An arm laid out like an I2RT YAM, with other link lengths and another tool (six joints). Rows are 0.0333 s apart.
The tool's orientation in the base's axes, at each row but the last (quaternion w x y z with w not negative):
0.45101 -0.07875 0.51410 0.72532
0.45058 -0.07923 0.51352 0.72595
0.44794 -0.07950 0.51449 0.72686
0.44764 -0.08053 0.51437 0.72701
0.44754 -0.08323 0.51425 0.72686
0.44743 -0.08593 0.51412 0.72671
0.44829 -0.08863 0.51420 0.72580
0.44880 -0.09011 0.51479 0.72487
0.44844 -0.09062 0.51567 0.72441
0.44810 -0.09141 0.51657 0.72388
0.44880 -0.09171 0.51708 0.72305
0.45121 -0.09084 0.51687 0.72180
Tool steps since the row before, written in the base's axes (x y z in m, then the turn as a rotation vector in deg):
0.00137 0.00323 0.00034 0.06 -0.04 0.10
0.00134 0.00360 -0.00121 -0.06 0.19 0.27
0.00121 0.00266 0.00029 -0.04 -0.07 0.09
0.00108 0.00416 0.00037 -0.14 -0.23 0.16
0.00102 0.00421 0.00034 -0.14 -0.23 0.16
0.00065 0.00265 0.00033 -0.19 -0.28 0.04
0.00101 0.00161 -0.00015 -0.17 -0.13 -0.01
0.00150 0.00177 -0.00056 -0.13 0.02 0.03
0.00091 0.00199 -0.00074 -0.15 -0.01 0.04
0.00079 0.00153 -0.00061 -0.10 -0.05 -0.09
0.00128 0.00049 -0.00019 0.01 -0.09 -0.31
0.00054 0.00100 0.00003 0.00 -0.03 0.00
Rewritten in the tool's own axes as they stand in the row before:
0.00086 -0.00099 0.00327 -0.12 0.03 0.03
0.00198 -0.00204 0.00285 -0.01 0.21 0.26
0.00064 -0.00087 0.00273 -0.07 0.10 -0.03
0.00152 -0.00083 0.00395 -0.14 0.23 -0.16
0.00158 -0.00082 0.00396 -0.14 0.23 -0.16
0.00092 -0.00045 0.00255 -0.07 0.19 -0.28
0.00040 -0.00096 0.00160 0.03 0.13 -0.17
0.00045 -0.00161 0.00171 0.07 0.12 -0.01
0.00102 -0.00130 0.00162 0.06 0.14 -0.04
0.00075 -0.00109 0.00126 0.08 0.02 -0.12
-0.00036 -0.00111 0.00075 0.13 -0.21 -0.21
0.00023 -0.00044 0.00102 -0.02 0.00 -0.02

